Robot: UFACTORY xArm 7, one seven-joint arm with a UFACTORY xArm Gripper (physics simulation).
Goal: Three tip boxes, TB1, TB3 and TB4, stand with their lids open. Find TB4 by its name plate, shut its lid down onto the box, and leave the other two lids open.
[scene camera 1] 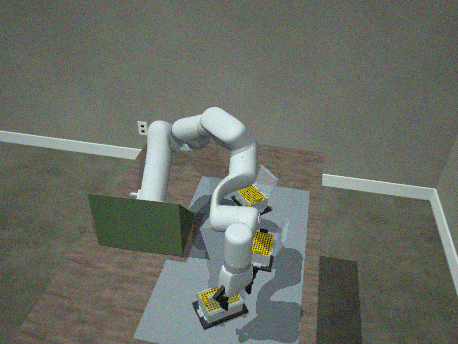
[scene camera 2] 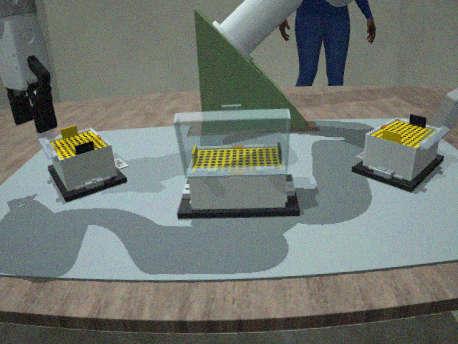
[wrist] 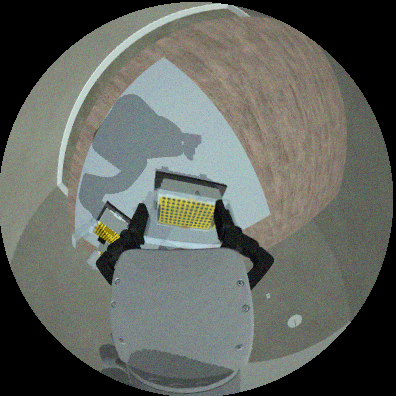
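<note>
The nearest tip box holds a yellow rack; its clear lid stands open, partly hidden by my gripper in scene camera 1. My gripper is open and empty, above this box near its lid, its fingers toward either side of the box in the wrist view. The middle box has its clear lid upright. The far box also has its lid open. No name plate is readable.
The boxes stand on a pale blue-grey mat on a wooden table. A green wedge-shaped block stands by the arm's base. A person in blue stands beyond the table.
</note>
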